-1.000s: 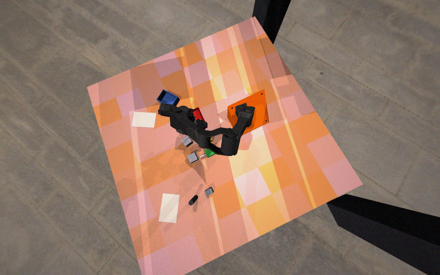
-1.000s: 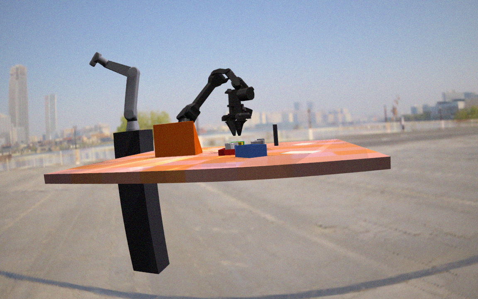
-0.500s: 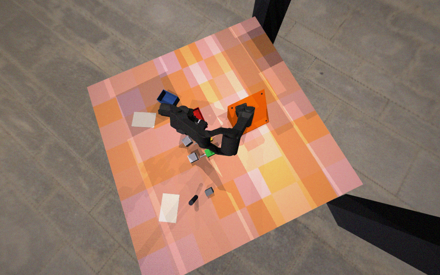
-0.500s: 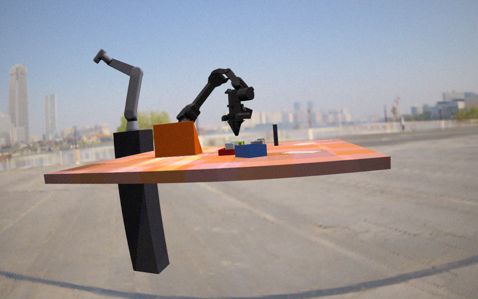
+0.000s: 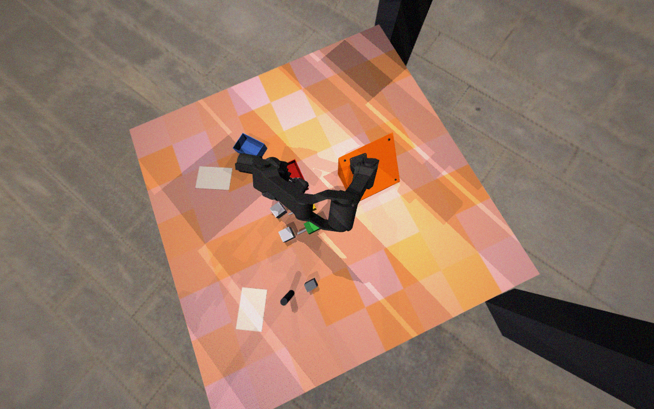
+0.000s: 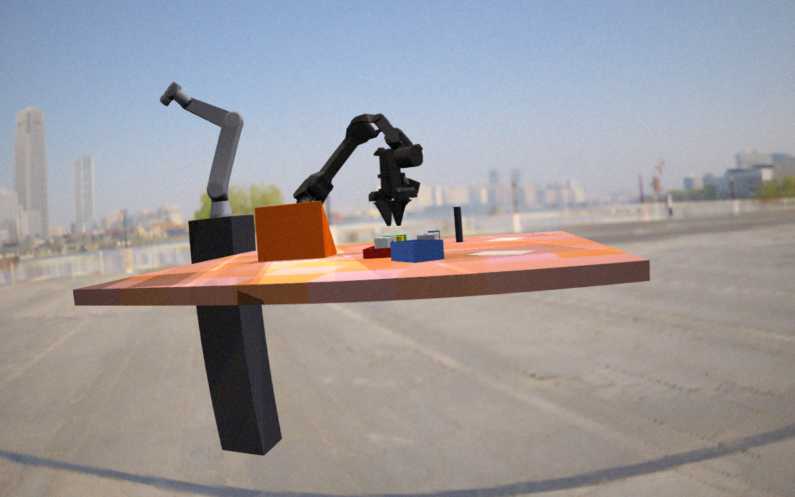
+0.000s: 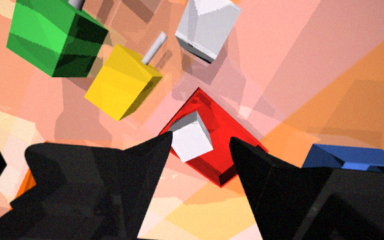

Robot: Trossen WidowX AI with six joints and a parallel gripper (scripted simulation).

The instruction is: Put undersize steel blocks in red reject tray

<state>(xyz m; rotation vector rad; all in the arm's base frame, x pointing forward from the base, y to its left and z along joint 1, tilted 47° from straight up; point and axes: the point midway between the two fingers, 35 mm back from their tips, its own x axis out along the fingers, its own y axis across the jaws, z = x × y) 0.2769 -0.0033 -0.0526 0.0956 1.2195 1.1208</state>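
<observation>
Now: gripper tip 20 mm past the red reject tray, 40 mm to the left of it and 70 mm above it. Round my gripper tip: yellow gauge: 100 mm to the left, 60 mm below; then green GO gauge: 10 mm behind, 180 mm to the left, 60 mm below; then blue bin: 100 mm ahead, 240 mm to the right, 70 mm below.
</observation>
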